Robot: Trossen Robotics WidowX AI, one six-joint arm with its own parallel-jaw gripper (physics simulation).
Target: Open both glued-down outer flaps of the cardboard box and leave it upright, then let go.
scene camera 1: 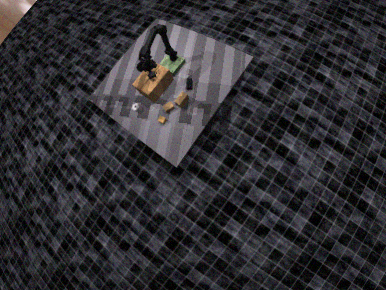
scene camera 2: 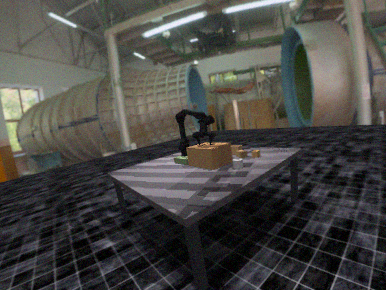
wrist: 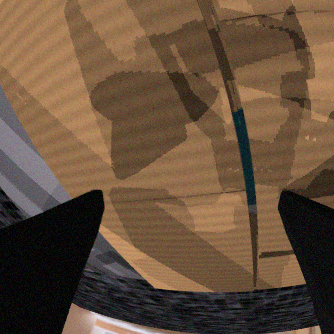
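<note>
The cardboard box stands upright on the table. Its two outer flaps lie about flat over the top, with a narrow dark seam between them. A teal strip shows in part of the seam in the wrist view. My gripper is open and empty, low over the box top, fingers spread wide. In the wrist view the seam runs between the fingertips, nearer the right one. Whether a fingertip touches the cardboard, I cannot tell. Shadows cross the flaps.
The table also holds a green block at the arm's base, a white roll, a black item and several small brown boxes, such as one box and the smallest box.
</note>
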